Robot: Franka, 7 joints.
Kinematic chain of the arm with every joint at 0, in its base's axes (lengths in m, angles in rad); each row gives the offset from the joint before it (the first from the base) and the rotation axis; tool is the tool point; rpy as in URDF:
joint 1: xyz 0 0 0.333 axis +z
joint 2: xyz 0 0 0 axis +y
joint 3: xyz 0 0 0.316 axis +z
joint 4: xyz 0.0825 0 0 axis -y
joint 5: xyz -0.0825 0 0.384 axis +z
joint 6: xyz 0 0 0 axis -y
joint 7: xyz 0.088 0 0 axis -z
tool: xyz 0 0 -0.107 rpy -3.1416 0 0
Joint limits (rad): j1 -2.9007..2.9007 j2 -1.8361..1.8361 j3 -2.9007..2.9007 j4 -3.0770..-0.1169 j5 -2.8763..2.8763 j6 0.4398..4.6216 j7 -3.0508..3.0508
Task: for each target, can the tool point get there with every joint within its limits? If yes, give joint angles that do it. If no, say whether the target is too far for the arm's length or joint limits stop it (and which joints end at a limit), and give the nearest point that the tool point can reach.
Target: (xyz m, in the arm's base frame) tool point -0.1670 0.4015 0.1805
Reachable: yes | joints -0.1398 -1.0686 2.1082 -2.6185 -0.1103 4.2711 -2.1035
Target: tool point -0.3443 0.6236 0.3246
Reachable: yes | joints 1.8335 1.4252 1.7270 -0.4761 1.3909 4.2137 -1.7674
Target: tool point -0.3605 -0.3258 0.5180
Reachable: yes | joints 2.2817 0.8024 1.6232 -2.1201 -1.8687 3.5118 1.2511
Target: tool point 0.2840 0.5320 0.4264
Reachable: yes | joints -0.9318 -1.3545 1.7051 -1.7399 -1.1396 1.4122 2.3059
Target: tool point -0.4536 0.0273 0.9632
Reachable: yes | joints 0.0097 -1.2386 -0.0262 -1.2835 -0.3495 3.6112 1.8665
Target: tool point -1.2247 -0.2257 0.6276
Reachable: no: too far | nearest point -0.8210 -0.1513 0.5305 | short by 0.422 m
